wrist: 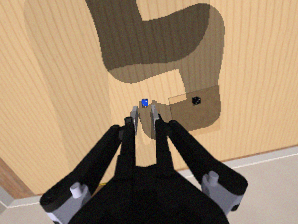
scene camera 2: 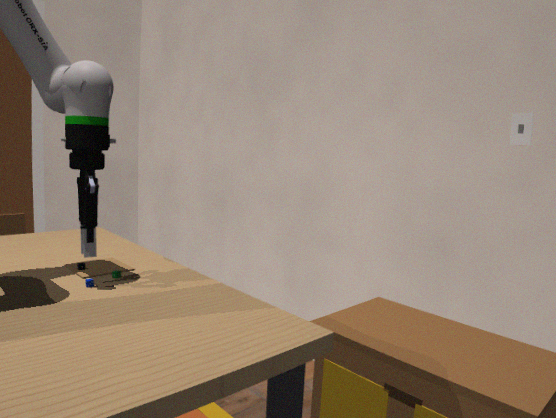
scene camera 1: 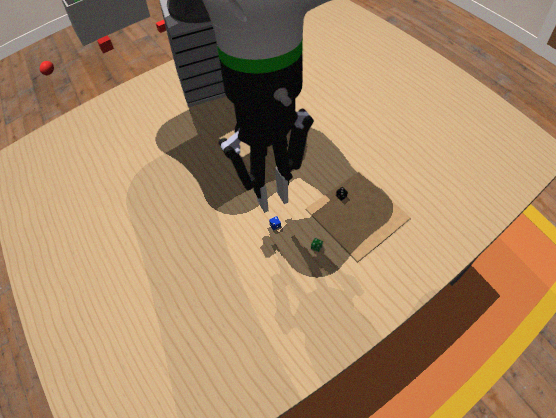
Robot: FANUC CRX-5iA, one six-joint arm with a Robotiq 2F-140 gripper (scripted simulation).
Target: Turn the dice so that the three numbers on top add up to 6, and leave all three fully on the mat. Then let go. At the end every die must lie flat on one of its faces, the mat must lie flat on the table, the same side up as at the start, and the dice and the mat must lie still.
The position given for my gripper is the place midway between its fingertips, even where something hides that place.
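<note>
There is a tan mat [scene camera 1: 366,217] in the scene, which I also find as the mat [scene camera 2: 94,268] and, from the wrist, the mat [wrist: 202,118]. My gripper [scene camera 1: 272,201] [scene camera 2: 88,254] is visible to me too, and the wrist view has the gripper [wrist: 144,111] as well.
</note>
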